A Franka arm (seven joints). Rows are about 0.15 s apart.
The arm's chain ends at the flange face. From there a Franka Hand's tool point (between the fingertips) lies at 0.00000 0.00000 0.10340 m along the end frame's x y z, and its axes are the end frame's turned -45 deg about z.
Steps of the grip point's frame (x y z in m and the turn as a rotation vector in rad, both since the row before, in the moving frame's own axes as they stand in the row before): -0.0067 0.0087 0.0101 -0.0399 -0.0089 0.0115; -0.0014 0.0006 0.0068 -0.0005 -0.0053 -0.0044; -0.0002 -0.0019 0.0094 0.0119 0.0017 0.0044; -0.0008 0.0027 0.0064 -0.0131 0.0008 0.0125; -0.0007 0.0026 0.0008 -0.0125 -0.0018 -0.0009; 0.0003 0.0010 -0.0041 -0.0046 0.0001 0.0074; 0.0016 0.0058 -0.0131 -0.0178 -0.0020 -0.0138; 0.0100 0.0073 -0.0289 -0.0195 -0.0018 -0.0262; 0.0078 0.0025 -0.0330 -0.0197 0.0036 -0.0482
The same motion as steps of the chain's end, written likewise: -0.0008 0.0073 0.0102 -0.0345 0.0219 0.0115; -0.0002 0.0010 0.0068 -0.0041 -0.0034 -0.0044; -0.0007 -0.0002 0.0094 0.0096 -0.0072 0.0044; 0.0003 0.0016 0.0064 -0.0087 0.0098 0.0125; 0.0006 0.0013 0.0008 -0.0101 0.0076 -0.0009; 0.0006 0.0002 -0.0041 -0.0032 0.0033 0.0074; 0.0041 0.0015 -0.0131 -0.0140 0.0112 -0.0138; 0.0109 -0.0034 -0.0289 -0.0151 0.0125 -0.0262; 0.0056 -0.0049 -0.0330 -0.0114 0.0165 -0.0482
